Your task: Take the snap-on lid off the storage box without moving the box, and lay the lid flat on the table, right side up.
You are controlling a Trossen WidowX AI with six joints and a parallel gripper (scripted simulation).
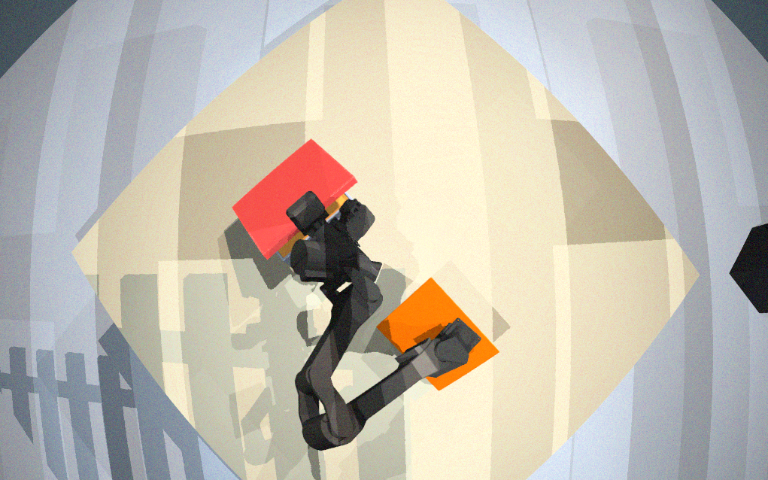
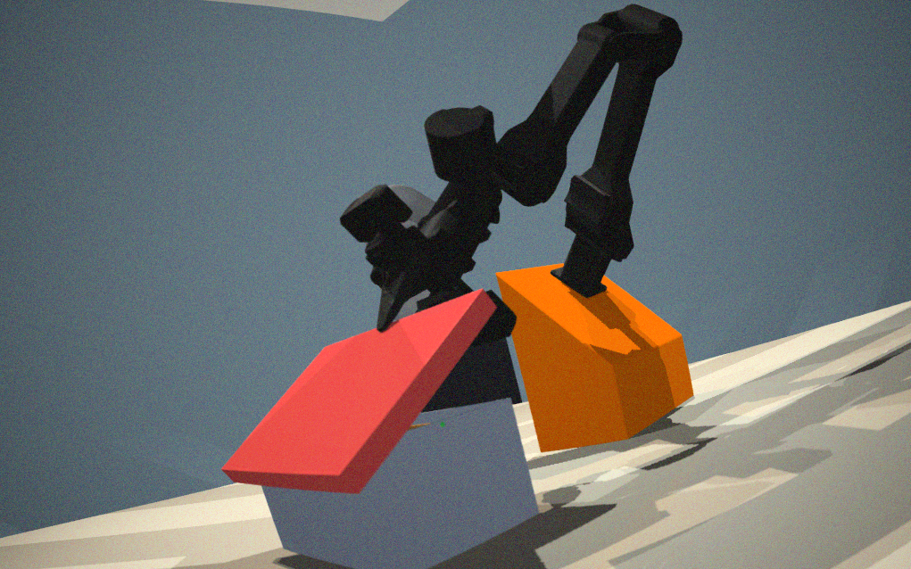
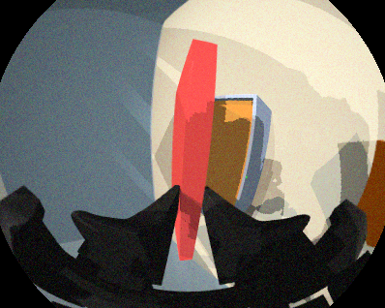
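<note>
Now: the red lid 70 mm ahead of my gripper tip, 40 mm below it and 10 mm to the right of it. From my gripper tip the other things lie so: storage box 120 mm below, 50 mm ahead.
</note>
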